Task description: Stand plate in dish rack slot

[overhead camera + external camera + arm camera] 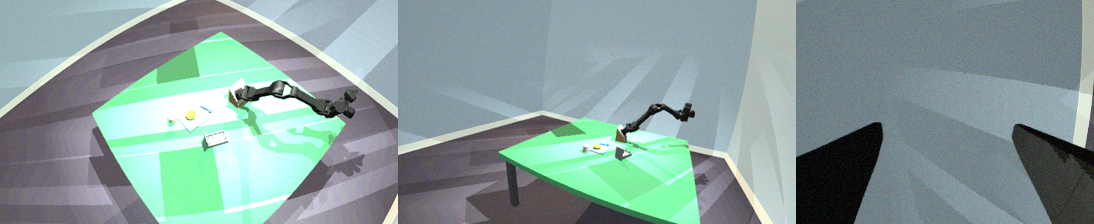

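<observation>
Now: gripper tip 690 mm short of the plate, 620 mm to the left of it and 350 mm above it. From my gripper tip the other things lie so: dish rack: 660 mm ahead, 400 mm to the right, 340 mm below; blue spoon: 610 mm to the right, 580 mm ahead, 360 mm below; pale mat: 690 mm ahead, 600 mm to the right, 360 mm below.
</observation>
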